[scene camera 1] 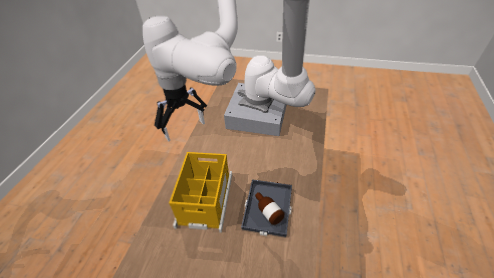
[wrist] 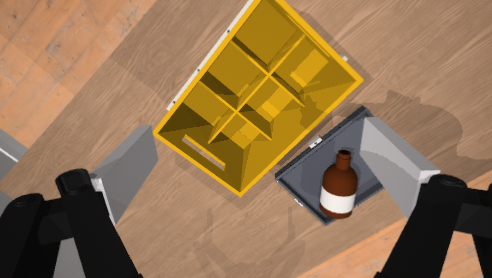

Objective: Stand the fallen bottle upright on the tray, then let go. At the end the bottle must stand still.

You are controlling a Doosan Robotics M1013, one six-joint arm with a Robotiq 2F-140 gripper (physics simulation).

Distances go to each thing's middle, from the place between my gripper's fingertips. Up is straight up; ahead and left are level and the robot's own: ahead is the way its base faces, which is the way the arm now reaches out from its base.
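Relative to my hand: yellow crate [scene camera 1: 198,197], 4 cm to the left, 3 cm ahead, 31 cm below; brown bottle [wrist: 340,181], 34 cm to the left, 2 cm behind, 36 cm below; dark grey tray [scene camera 1: 253,220], 33 cm to the left, 4 cm behind, 39 cm below.
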